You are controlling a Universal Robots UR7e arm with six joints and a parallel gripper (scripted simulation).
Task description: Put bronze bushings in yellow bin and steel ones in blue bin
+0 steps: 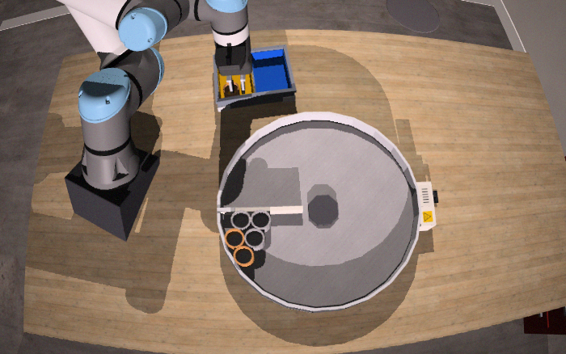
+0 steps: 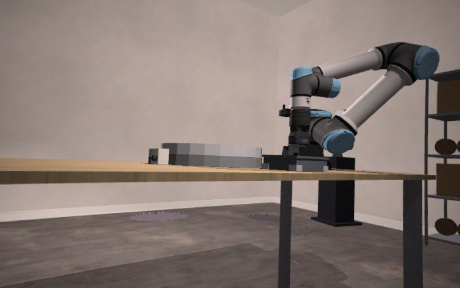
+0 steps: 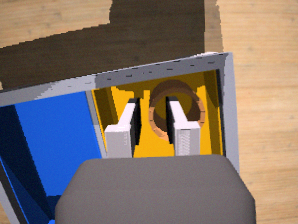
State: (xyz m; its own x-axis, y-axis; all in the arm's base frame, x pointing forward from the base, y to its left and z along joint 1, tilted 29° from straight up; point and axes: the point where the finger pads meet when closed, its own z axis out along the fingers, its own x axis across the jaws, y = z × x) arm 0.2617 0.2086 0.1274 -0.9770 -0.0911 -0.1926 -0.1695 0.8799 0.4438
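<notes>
Now: hand 30 mm short of the bin, 50 mm to the right of it and 20 mm above it. The rest, counted from my hand: turntable (220 mm ahead, 270 mm to the right, 10 mm above).
</notes>
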